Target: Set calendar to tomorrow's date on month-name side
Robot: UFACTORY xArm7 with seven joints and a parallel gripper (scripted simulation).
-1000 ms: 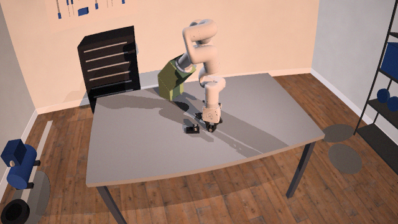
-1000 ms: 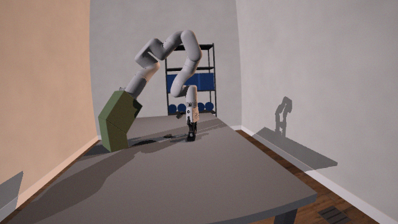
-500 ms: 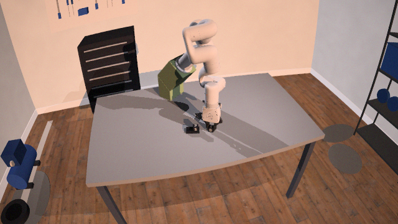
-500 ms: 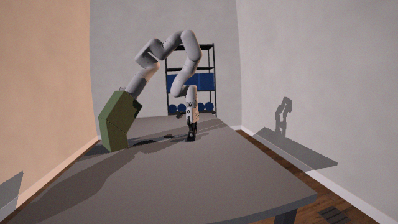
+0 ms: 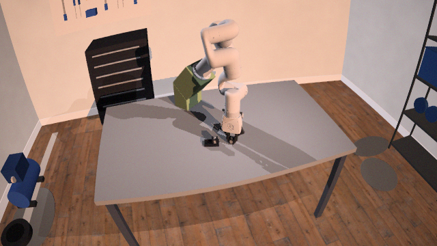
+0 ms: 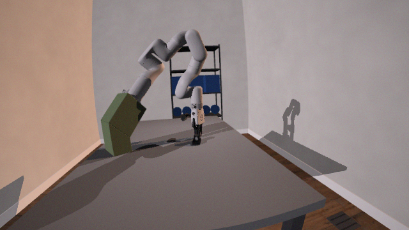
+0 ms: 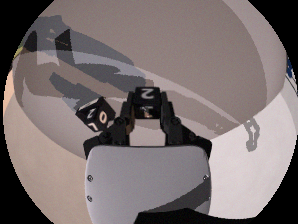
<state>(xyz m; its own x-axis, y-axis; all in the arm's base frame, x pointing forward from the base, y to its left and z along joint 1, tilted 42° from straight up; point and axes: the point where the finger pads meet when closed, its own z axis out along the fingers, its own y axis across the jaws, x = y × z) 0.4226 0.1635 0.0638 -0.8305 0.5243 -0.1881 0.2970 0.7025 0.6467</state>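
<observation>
Now: hand 11 cm to the left of the black calendar tray and 3 cm above it.
</observation>
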